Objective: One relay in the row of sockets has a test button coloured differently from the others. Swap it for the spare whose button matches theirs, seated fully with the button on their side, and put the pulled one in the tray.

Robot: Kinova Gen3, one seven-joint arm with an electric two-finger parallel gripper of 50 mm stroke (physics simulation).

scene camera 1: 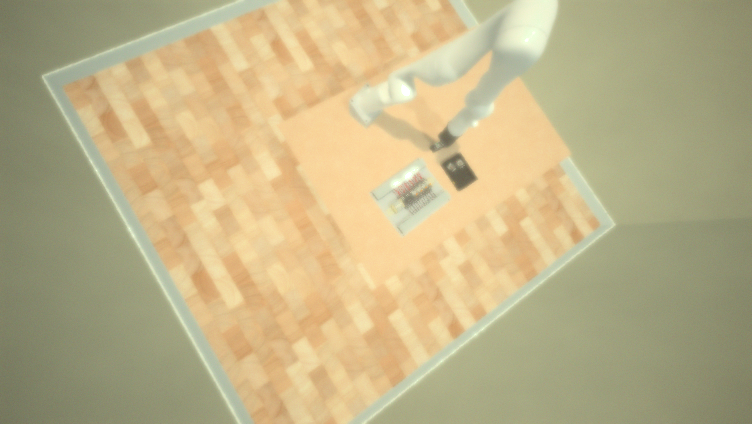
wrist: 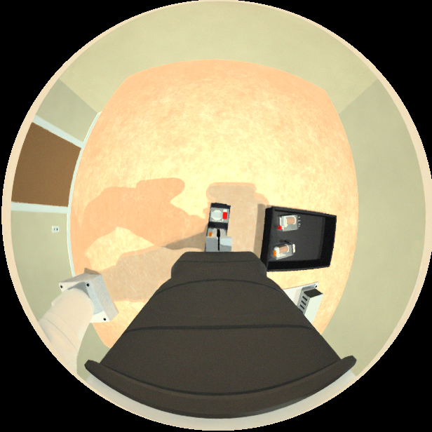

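Where they show: gripper, fingertip midpoint: [scene camera 1: 443, 142]; arm's base, origin of the base link: [scene camera 1: 366, 102].
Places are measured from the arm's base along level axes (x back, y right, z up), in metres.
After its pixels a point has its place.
Observation:
My gripper [scene camera 1: 441, 142] @(x -0.307, y -0.280, z -0.032 m) [wrist: 217, 241] is shut with nothing between its fingers. It hangs low over a small black holder [wrist: 213, 207] on the table, left of the black tray. In that holder a relay with a red button [wrist: 219, 215] shows just beyond the fingertips. A second relay with an orange mark [wrist: 210, 233] is mostly hidden by the fingers. The black tray [scene camera 1: 464, 181] @(x -0.525, y -0.314, z -0.078 m) [wrist: 318, 241] holds two relays lying flat, one with a red button [wrist: 289, 222] and one with an orange button [wrist: 282, 250]. The grey panel with the row of sockets [scene camera 1: 405, 226] @(x -0.601, y 0.078, z -0.038 m) [wrist: 306, 297] lies beside the tray; its relays are too blurred to tell apart.
The orange table top [scene camera 1: 336, 158] @(x -0.164, y 0.232, z -0.081 m) stands on a wood-pattern floor. My white arm [scene camera 1: 473, 57] @(x -0.276, y -0.115, z 0.511 m) reaches over the table's far side. A white box-shaped part of the arm [scene camera 1: 362, 108] @(x -0.029, y 0.038, z 0.019 m) [wrist: 95, 294] sits to the left of the gripper.

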